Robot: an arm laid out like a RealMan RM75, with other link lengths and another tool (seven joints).
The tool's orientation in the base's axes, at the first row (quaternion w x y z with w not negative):
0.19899, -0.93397, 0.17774, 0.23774
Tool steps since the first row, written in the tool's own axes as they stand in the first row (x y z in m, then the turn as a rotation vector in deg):
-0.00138, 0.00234, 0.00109, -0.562, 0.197, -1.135
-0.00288, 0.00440, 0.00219, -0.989, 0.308, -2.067
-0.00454, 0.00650, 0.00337, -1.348, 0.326, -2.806
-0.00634, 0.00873, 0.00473, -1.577, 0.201, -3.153
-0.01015, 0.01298, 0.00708, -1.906, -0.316, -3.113
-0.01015, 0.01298, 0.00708, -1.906, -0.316, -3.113
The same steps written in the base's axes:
-0.00254, -0.00118, -0.00084, -0.123, -0.553, 1.150
-0.00507, -0.00209, -0.00155, -0.174, -0.972, 2.090
-0.00777, -0.00296, -0.00225, -0.202, -1.240, 2.867
-0.01071, -0.00382, -0.00306, -0.208, -1.236, 3.301
-0.01654, -0.00549, -0.00422, -0.273, -0.697, 3.587
-0.01654, -0.00549, -0.00422, -0.273, -0.697, 3.587

